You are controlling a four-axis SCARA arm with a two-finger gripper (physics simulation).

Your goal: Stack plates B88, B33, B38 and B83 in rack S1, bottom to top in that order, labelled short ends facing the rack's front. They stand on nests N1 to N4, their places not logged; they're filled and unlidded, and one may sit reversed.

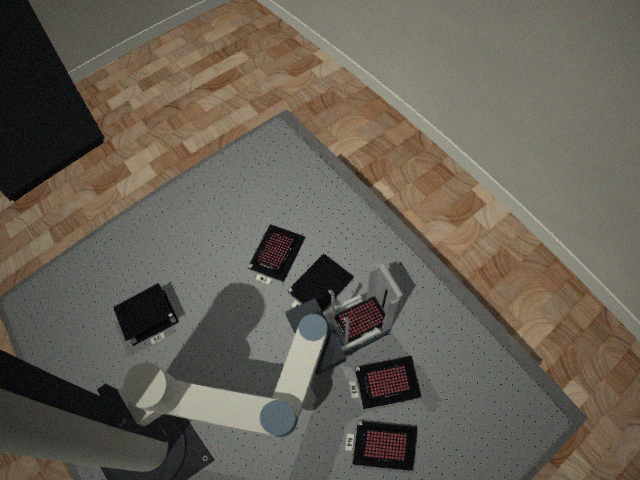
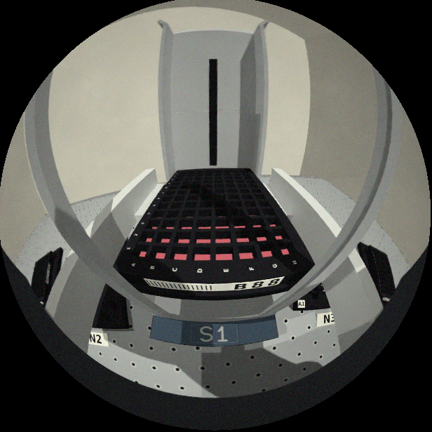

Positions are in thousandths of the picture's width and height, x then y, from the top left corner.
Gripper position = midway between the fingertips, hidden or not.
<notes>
I see my gripper (image 1: 577,655), a nest N2 (image 1: 493,591) and a rack S1 back guide (image 2: 439,161).
The nest N2 shows as well in image 2 (image 2: 272,735).
</notes>
